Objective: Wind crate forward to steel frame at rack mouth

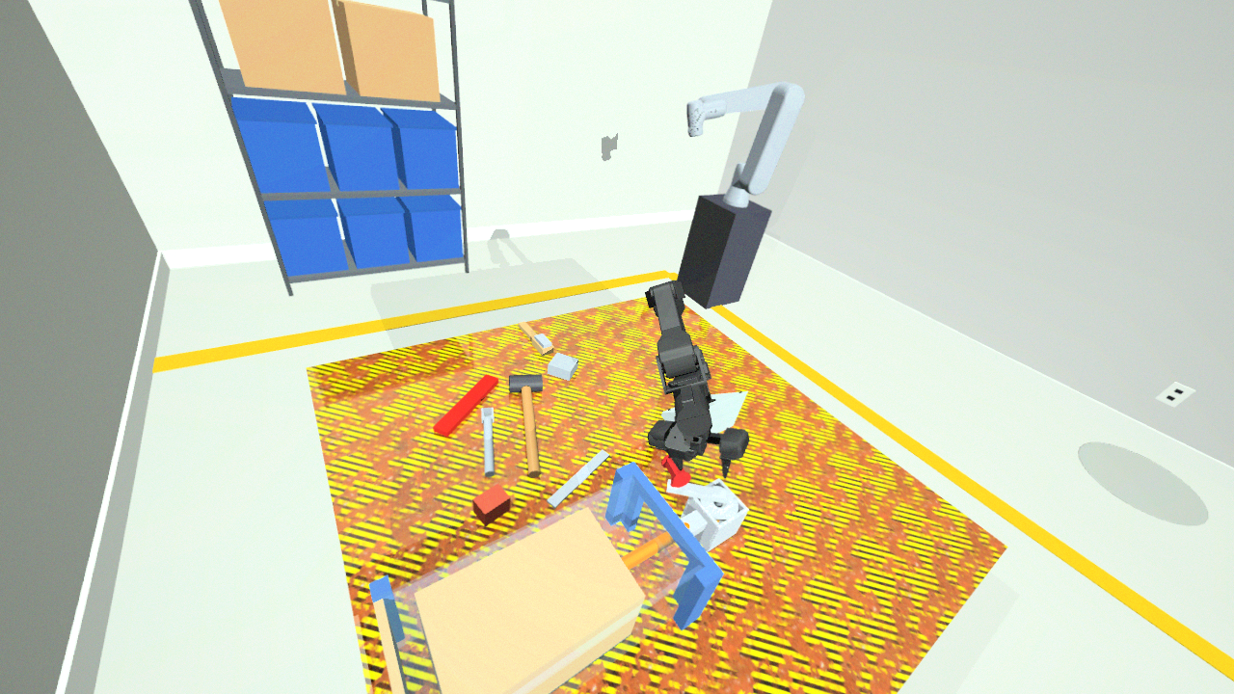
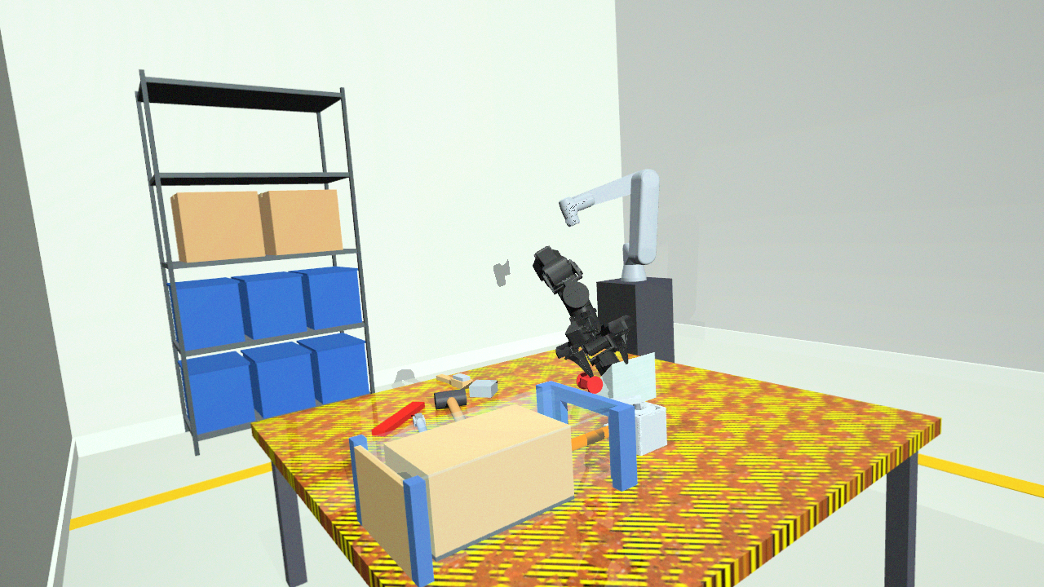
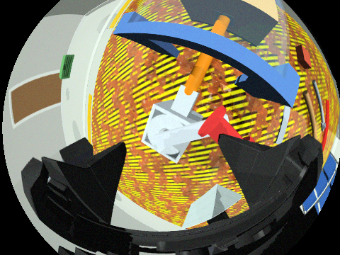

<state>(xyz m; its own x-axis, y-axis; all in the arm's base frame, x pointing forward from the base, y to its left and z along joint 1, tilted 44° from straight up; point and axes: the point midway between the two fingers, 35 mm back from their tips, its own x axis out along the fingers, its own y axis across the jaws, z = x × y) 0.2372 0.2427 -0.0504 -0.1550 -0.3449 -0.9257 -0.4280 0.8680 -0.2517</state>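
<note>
My gripper tip is now 70 mm above the winch handle, 20 mm to the left of it and 10 mm past it. The rest, counted from my gripper tip: red grip 50 mm to the right, 50 mm below, 20 mm ahead; then blue steel frame 100 mm ahead, 80 mm below, 30 mm to the left; then grey winch 150 mm below, 70 mm behind, 20 mm to the left.
</note>
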